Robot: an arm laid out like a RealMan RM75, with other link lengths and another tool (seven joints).
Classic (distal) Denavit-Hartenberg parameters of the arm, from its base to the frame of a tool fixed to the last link. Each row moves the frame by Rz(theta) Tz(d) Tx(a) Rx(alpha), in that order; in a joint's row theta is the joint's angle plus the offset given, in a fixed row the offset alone. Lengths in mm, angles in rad.
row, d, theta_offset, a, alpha
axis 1, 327.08, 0, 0, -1.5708
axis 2, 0, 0, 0, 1.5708
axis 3, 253.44, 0, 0, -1.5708
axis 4, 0, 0, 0, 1.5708
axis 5, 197.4, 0, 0, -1.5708
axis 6, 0, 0, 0, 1.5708
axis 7, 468.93, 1.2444, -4.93, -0.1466
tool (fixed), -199.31, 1.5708, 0, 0
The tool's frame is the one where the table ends.
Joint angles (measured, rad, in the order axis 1, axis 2, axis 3, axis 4, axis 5, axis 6, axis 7), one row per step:
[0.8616 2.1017 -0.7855 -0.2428 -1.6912 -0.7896 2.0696]
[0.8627 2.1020 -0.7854 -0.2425 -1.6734 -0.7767 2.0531]
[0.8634 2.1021 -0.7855 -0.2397 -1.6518 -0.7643 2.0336]
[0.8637 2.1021 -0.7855 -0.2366 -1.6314 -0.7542 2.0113]
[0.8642 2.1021 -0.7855 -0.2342 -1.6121 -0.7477 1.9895]
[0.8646 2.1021 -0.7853 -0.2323 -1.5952 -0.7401 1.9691]
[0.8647 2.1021 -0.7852 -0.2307 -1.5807 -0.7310 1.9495]
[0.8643 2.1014 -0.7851 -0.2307 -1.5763 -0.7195 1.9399]
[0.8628 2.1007 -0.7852 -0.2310 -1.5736 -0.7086 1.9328]
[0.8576 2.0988 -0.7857 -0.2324 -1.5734 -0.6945 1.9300]
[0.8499 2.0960 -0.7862 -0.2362 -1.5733 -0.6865 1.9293]
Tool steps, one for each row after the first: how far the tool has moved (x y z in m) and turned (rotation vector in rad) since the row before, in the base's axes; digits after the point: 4 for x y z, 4 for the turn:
[0.0007 0.0040 0.0026 0.0174 -0.0036 -0.0015]
[0.0009 0.0036 0.0024 0.0174 -0.0022 -0.0026]
[0.0010 0.0031 0.0021 0.0158 -0.0040 0.0003]
[0.0001 0.0027 0.0020 0.0139 -0.0029 0.0030]
[0.0006 0.0026 0.0020 0.0134 -0.0046 0.0020]
[0.0014 0.0024 0.0019 0.0128 -0.0071 0.0009]
[0.0030 0.0020 0.0017 0.0091 -0.0103 -0.0037]
[0.0035 0.0015 0.0015 0.0077 -0.0097 -0.0052]
[0.0064 0.0012 0.0023 0.0087 -0.0117 -0.0123]
[0.0060 0.0008 0.0031 0.0083 -0.0078 -0.0104]

